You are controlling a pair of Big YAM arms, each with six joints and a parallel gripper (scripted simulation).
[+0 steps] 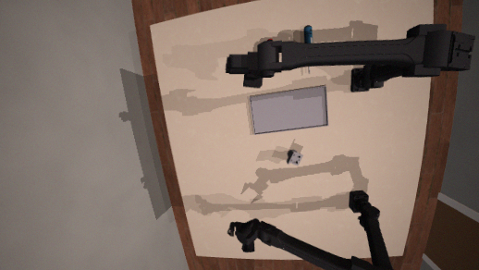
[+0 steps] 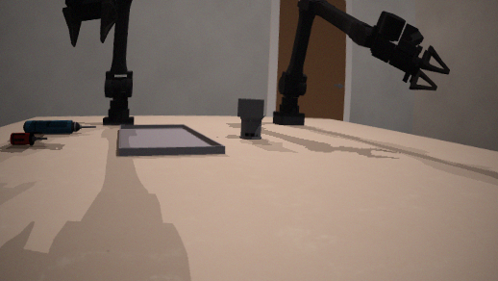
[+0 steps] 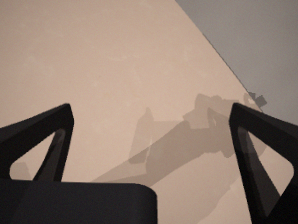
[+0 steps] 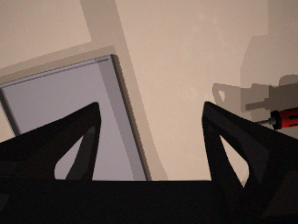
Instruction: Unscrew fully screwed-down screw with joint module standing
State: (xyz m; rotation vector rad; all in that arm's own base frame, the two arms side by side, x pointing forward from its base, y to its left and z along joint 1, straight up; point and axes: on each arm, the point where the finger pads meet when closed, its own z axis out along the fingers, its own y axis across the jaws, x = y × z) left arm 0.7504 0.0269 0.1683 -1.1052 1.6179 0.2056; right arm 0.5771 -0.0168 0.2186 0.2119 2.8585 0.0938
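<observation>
The grey bracket is 37 cm to the right of my left hand, 37 cm behind it and 13 cm below it. Also, from my left hand: screwdriver bit: 84 cm to the right, 48 cm behind, 18 cm below; grey joint module: 37 cm to the right, 37 cm behind, 18 cm below; shallow grey tray: 63 cm to the right, 36 cm behind, 20 cm below.
</observation>
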